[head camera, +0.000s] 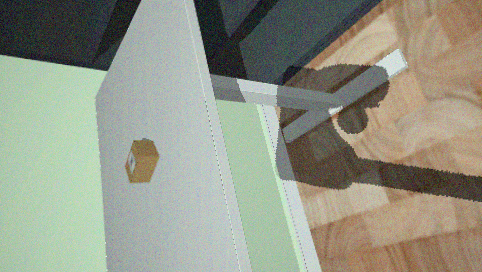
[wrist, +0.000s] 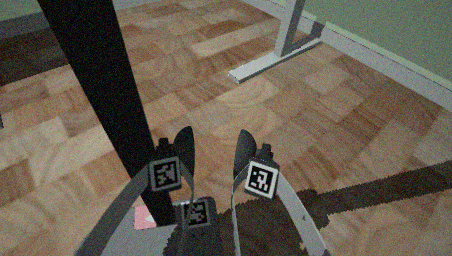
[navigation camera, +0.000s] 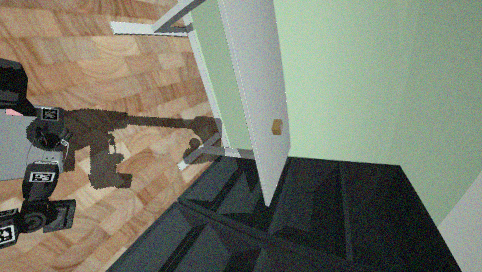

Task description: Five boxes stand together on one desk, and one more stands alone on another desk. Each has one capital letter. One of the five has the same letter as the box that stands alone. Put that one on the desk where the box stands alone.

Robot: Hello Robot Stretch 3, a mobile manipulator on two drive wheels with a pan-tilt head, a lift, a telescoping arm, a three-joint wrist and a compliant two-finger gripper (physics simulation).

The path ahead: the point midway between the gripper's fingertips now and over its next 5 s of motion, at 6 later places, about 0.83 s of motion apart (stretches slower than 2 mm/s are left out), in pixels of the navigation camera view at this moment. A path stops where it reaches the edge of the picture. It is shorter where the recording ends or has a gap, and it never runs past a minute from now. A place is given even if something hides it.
My gripper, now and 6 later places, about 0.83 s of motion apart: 56, 127; 71, 127; 100, 128; 123, 129; 142, 130; 155, 131; 152, 130
